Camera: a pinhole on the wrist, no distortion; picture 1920 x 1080 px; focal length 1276.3 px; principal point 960.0 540.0 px. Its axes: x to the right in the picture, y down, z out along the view. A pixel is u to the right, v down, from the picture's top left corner.
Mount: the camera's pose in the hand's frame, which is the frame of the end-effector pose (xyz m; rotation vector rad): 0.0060 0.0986 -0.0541 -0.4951 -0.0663 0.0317
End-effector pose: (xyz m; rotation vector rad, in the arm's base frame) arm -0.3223 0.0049 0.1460 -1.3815 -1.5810 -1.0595
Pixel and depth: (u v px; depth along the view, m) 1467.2 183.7 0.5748
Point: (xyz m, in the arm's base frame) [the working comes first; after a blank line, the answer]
In the camera's frame: 0.2284 -0.1605 0.5748

-0.1206 0.5933 0.1577
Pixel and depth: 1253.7 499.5 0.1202
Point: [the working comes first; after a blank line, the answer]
In the camera's frame: 0.0277 -0.0038 0.1202

-0.1743 0.0750 0.1648
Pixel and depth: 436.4 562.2 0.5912
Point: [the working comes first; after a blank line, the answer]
In the camera's frame: -0.2425 0.0103 0.5912

0.0718 0.3483 -0.2349
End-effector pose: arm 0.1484 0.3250 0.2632 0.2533 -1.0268 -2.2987
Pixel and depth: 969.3 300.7 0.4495
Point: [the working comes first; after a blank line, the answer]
In the camera's frame: 0.0033 -0.0843 0.4495

0.1203 0.4479 0.6944
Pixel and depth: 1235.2 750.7 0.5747
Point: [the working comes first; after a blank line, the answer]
In the camera's frame: 0.1239 0.0949 0.5747

0.1202 0.2868 0.8852
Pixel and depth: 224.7 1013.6 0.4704
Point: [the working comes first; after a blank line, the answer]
In the camera's frame: -0.2710 0.1746 0.4704

0.4919 0.4234 0.7573
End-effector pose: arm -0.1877 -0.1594 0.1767 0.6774 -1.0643 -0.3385
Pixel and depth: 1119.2 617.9 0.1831
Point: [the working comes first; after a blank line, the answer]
In the camera's frame: 0.0228 0.0112 0.1831

-0.2835 -0.0560 0.3481
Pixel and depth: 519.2 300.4 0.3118
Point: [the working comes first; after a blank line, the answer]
In the camera's frame: -0.1077 -0.0585 0.3118

-0.4698 -0.0309 0.2920
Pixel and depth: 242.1 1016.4 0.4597
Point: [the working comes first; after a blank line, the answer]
In the camera's frame: -0.2586 0.1716 0.4597

-0.5724 0.2569 0.3571
